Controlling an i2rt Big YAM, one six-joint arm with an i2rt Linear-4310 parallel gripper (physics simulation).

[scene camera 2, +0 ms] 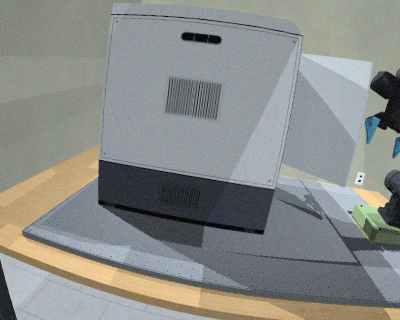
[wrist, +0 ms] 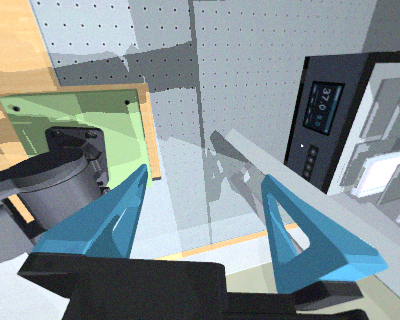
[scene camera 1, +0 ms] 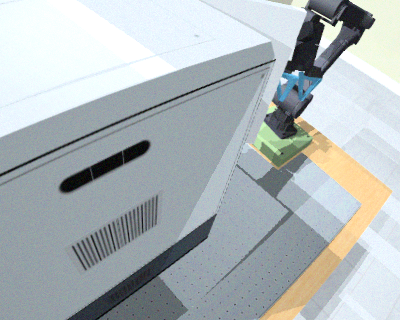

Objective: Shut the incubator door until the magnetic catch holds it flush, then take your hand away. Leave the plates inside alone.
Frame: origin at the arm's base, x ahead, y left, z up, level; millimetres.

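Seen in the pictures: gripper, fingertip midpoint: (scene camera 2: 380, 151) (wrist: 207, 174) (scene camera 1: 291, 100); arm's base, origin of the base link: (scene camera 2: 391, 219) (wrist: 82, 157) (scene camera 1: 278, 126).
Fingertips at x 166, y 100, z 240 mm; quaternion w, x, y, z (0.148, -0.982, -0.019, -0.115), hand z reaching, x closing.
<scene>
Pixels of each thing's top centre, then the offset from my fingertips to it. "spot": a spot on its surface instead. Level surfaces: height alone.
- incubator's dark control panel, surface spot: (wrist: 345, 92) spot: 155 mm down, 312 mm ahead, 72 mm left
- bright white piece, middle of its top: (wrist: 390, 175) 80 mm down, 432 mm ahead, 69 mm right
- grey perforated board, its level: 272 mm down
- wooden table, its level: 285 mm down
The incubator (scene camera 1: 200, 125) (scene camera 2: 145, 100) stands on the board, its vented panel facing the scene cameras. Its door (scene camera 1: 287, 35) (scene camera 2: 332, 110) (wrist: 310, 192) is open and stands out from the far right side. In the wrist view, the incubator's dark control panel (wrist: 345, 92) with a lit display is at the right, beside the open front. A bright white piece (wrist: 377, 175) shows in the opening; whether it is a plate is unclear. My gripper (scene camera 1: 291, 97) (scene camera 2: 382, 150) (wrist: 207, 174) is open and empty, to the right of the door in scene camera 2. One finger overlaps the door in the wrist view; contact is unclear.
The arm's base stands on a green block (scene camera 1: 280, 150) (scene camera 2: 375, 227) (wrist: 122, 110) to the right of the incubator. A grey perforated board (scene camera 1: 300, 240) (scene camera 2: 150, 255) (wrist: 240, 50) lies under the incubator, on the wooden table (scene camera 1: 370, 185) (scene camera 2: 125, 285) (wrist: 17, 35).
</scene>
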